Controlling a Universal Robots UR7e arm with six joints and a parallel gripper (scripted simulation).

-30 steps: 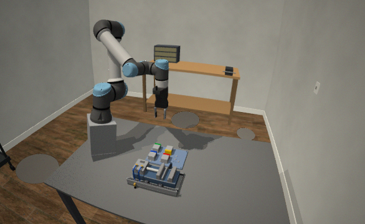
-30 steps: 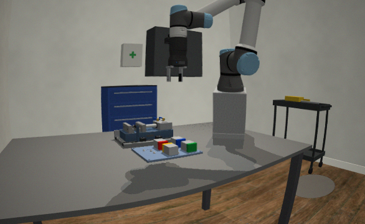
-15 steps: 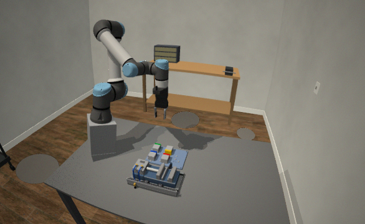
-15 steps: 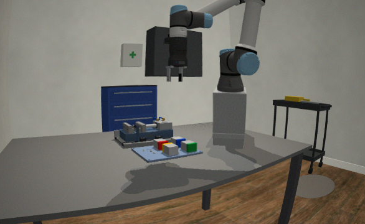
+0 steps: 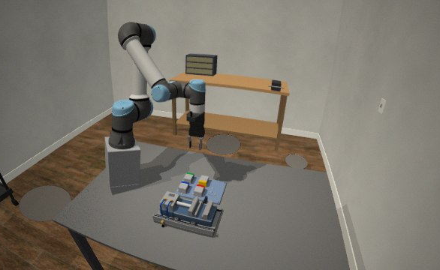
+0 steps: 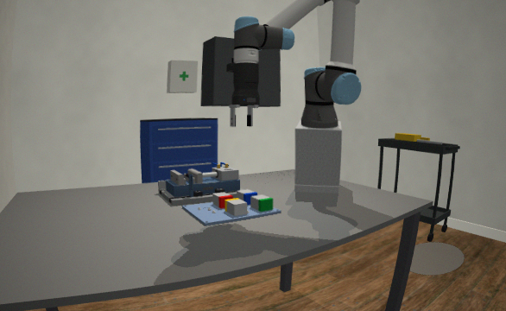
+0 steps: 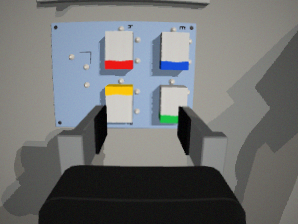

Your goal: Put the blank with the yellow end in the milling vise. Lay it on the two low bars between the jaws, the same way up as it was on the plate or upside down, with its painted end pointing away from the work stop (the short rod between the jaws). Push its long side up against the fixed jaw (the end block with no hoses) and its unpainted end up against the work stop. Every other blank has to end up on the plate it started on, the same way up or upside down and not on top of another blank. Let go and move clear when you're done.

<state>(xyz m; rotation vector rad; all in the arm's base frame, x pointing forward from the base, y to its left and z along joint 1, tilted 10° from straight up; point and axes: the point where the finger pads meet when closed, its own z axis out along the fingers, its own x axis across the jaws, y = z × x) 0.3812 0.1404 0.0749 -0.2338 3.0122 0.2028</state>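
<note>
My gripper is now 30 mm short of the yellow-ended blank, 40 mm to the right of it and 250 mm above it. Round my hand: green-ended blank (60 mm behind, 20 mm to the left, 250 mm below); red-ended blank (50 mm ahead, 50 mm to the right, 250 mm below); blue-ended blank (40 mm behind, 60 mm to the right, 250 mm below).
</note>
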